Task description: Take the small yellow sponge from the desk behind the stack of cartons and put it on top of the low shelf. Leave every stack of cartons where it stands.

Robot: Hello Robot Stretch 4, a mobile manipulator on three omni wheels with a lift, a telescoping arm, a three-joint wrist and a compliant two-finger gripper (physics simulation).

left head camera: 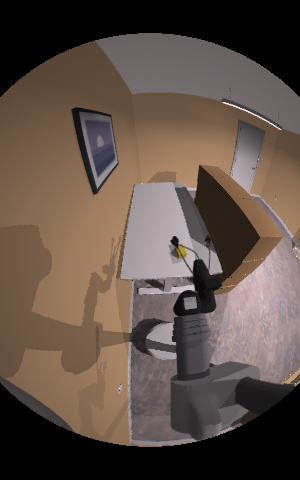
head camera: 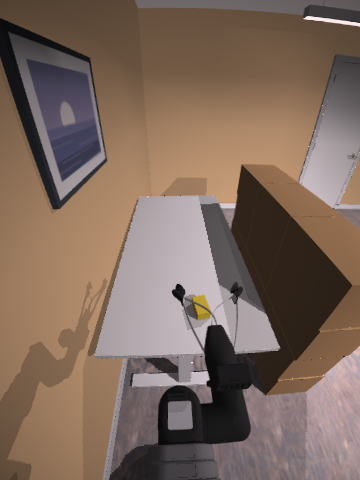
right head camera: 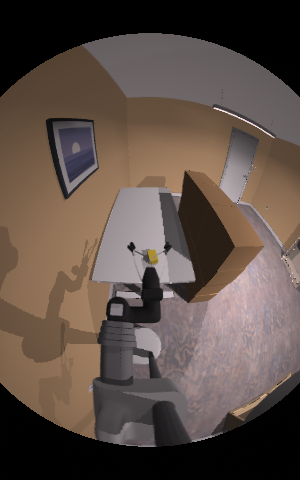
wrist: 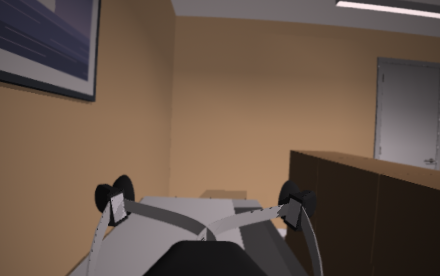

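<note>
The small yellow sponge lies on the white desk, near its close end. My gripper is wide open and empty above the desk. In the head camera the sponge shows between the spread fingers, nearer the left one; a finger strip crosses in front of it. The gripper's height over the sponge is hard to tell. The sponge does not show in the wrist view. The stack of cartons stands along the desk's right side.
A wooden piece, perhaps the low shelf, shows partly at the lower right of the right head view. Another pale object is cut off at the right edge. A wall with a framed picture runs along the desk's left side.
</note>
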